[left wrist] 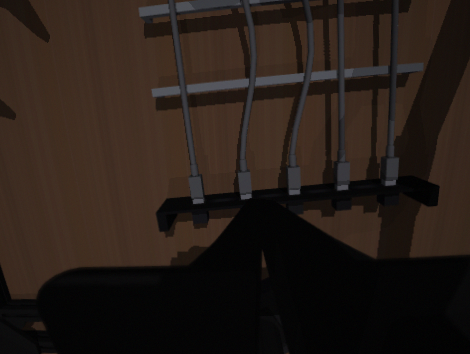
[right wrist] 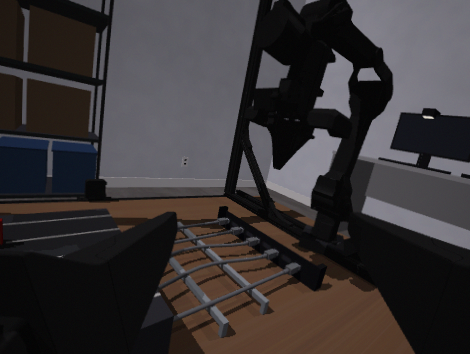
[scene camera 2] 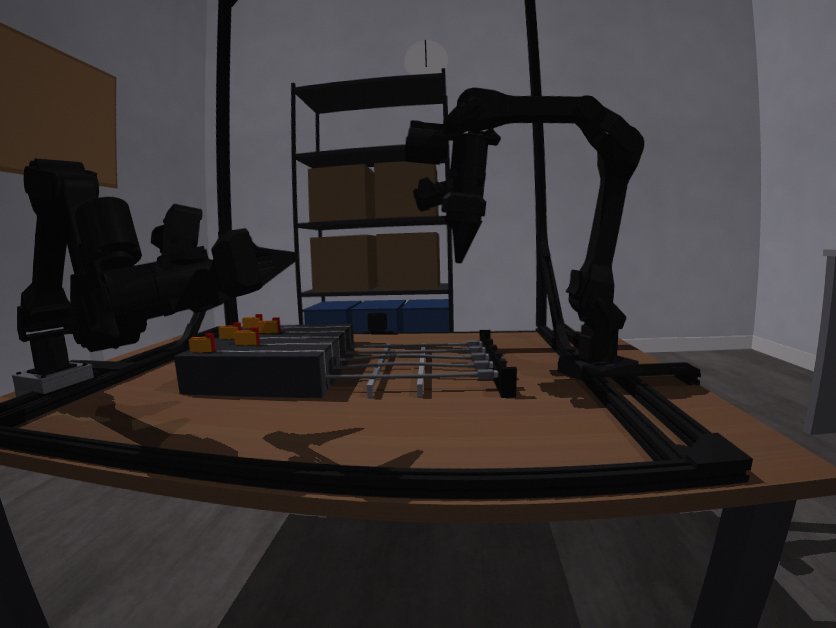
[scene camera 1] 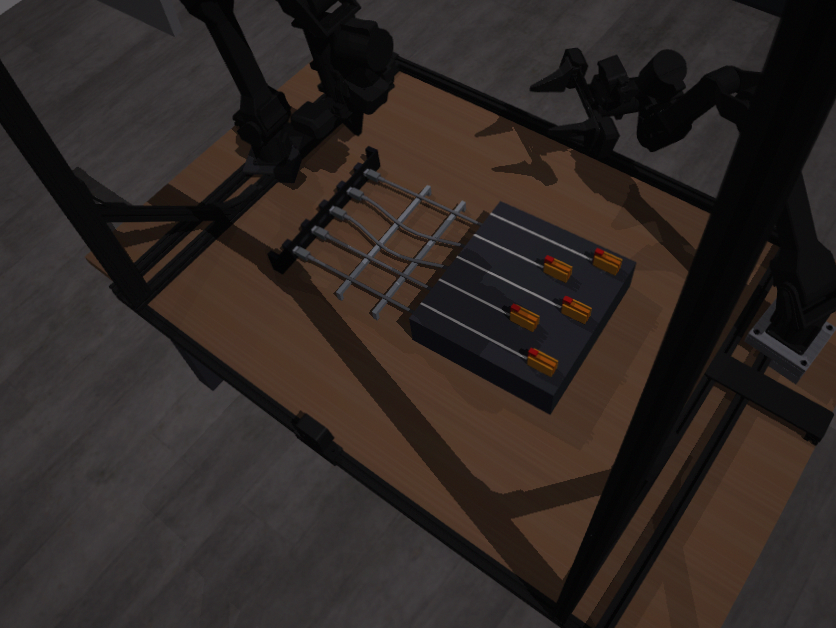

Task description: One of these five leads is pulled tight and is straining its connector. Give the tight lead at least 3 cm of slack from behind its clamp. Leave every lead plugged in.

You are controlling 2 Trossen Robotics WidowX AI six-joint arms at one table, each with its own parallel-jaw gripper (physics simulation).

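Seen in the pictures: left gripper, fingertip midpoint: (left wrist: pixel 258 208) (right wrist: pixel 276 169) (scene camera 2: pixel 458 263) (scene camera 1: pixel 357 134); right gripper, fingertip midpoint: (right wrist: pixel 262 221) (scene camera 2: pixel 278 264) (scene camera 1: pixel 538 109); left arm's base at its link origin: (right wrist: pixel 323 236) (scene camera 2: pixel 598 359) (scene camera 1: pixel 273 153); right arm's base at its link origin: (scene camera 2: pixel 52 369) (scene camera 1: pixel 793 330).
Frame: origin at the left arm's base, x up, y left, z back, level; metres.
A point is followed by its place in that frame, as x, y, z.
Five grey leads (scene camera 1: pixel 378 239) {0.000, -0.193, -0.243} (left wrist: pixel 247 105) {0.000, -0.132, -0.253} (right wrist: pixel 226 256) {0.001, -0.143, -0.264} run from a black connector strip (scene camera 1: pixel 318 218) {0.008, -0.160, -0.131} (left wrist: pixel 177 205) {0.001, -0.012, -0.201} (right wrist: pixel 304 270) {-0.002, -0.020, -0.197} over two grey cross bars (scene camera 1: pixel 381 243) {0.001, -0.199, -0.252} (left wrist: pixel 205 88) {-0.006, -0.104, -0.289} into a dark block (scene camera 1: pixel 490 355) (scene camera 2: pixel 250 374). On the block each lead ends at an orange clamp (scene camera 1: pixel 543 361) {0.062, -0.435, -0.540}. The two outer leads and one more look straight; two middle leads (left wrist: pixel 304 88) {0.000, -0.188, -0.238} curve. All plugs sit in the strip. My left gripper (scene camera 2: pixel 460 254) {0.167, -0.107, -0.217} (left wrist: pixel 258 208) {0.167, -0.107, -0.217} (scene camera 1: pixel 356 115) (right wrist: pixel 276 169) {0.167, -0.107, -0.217} is shut and empty, high above the strip. My right gripper (scene camera 1: pixel 565 102) (scene camera 2: pixel 285 256) {0.180, -0.044, -0.503} is open and empty, raised beyond the block's far side.
The brown table (scene camera 1: pixel 403 449) {-0.027, -0.557, -0.347} has a black frame rail around it and upright posts (scene camera 1: pixel 665 386) {0.652, -0.768, -0.591}. The left arm's base (scene camera 2: pixel 596 337) {0.045, 0.017, -0.027} stands beside the connector strip. A shelf rack (scene camera 2: pixel 294 187) with boxes stands behind the table.
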